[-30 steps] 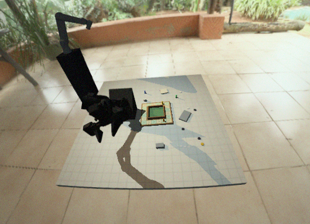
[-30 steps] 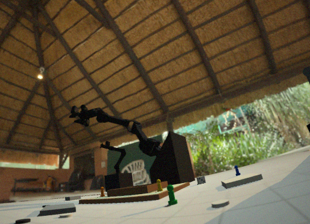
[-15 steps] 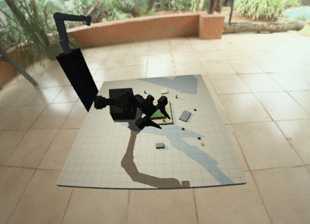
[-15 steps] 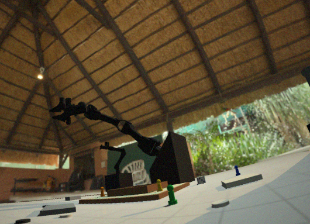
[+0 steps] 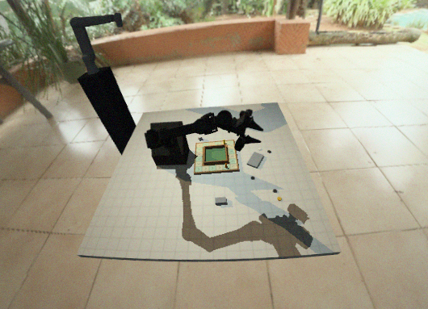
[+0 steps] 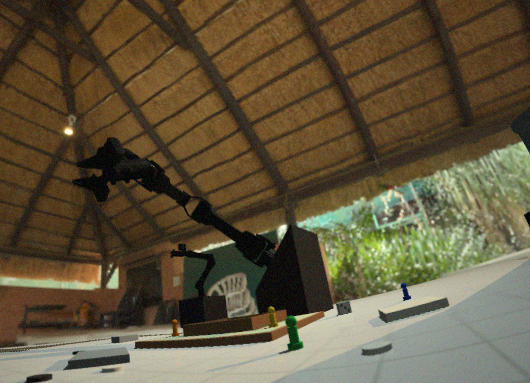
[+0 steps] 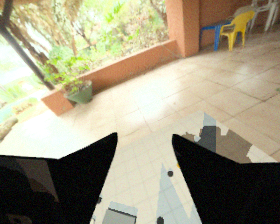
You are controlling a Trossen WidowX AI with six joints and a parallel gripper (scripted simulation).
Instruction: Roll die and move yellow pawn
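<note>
My gripper tip is now 44 cm to the right of the die, 38 cm above it and 37 cm past it. The rest, counted from my gripper tip: yellow disc: 39 cm below, 12 cm ahead, 8 cm to the right; then orange pawn: 36 cm below, 17 cm behind, 15 cm to the left; then green tray: 38 cm below, 26 cm to the left, 25 cm behind.
</note>
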